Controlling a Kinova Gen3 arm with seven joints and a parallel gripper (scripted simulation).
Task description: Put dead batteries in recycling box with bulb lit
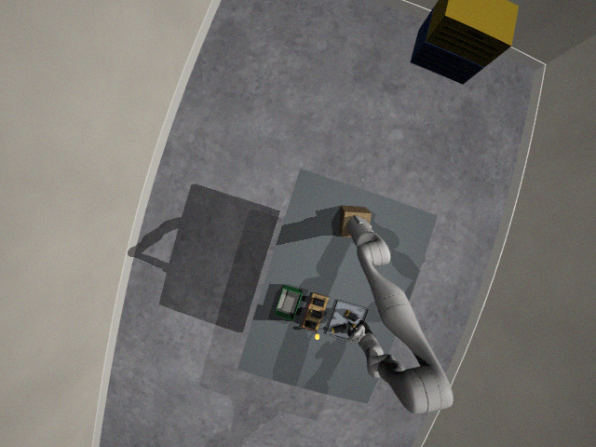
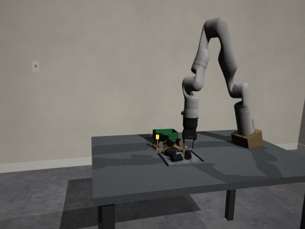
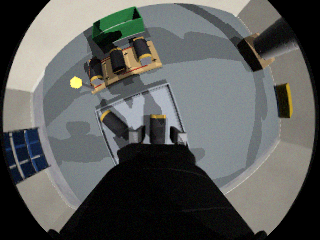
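Right now my hand is 7 cm above the grey tray and 4 cm short of it. From my hand the other things lie so: green recycling box 34 cm to the right, 6 cm below, 5 cm ahead.
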